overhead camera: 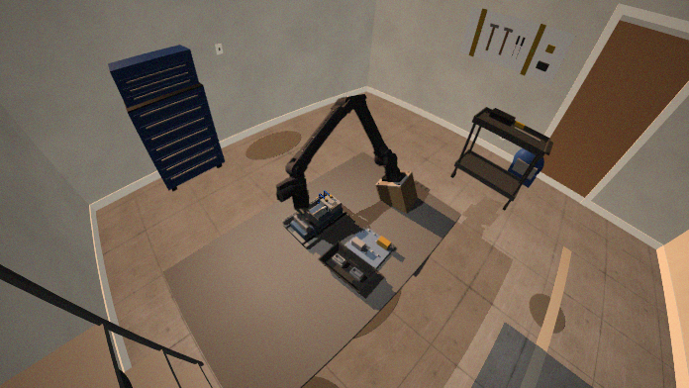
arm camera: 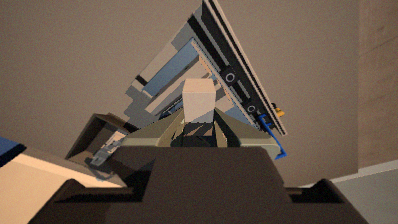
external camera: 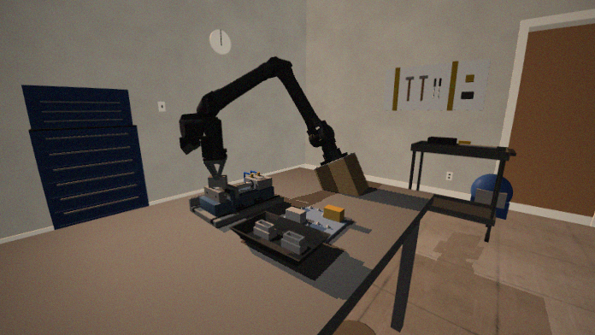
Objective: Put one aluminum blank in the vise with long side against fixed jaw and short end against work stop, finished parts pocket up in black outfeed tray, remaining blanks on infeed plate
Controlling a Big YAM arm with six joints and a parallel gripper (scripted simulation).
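My hand is 90 mm above the vise, 70 mm past it and 30 mm to the right of it. From my hand the other things lie so: yellow brass blank: 370 mm to the left, 170 mm behind, 110 mm below.
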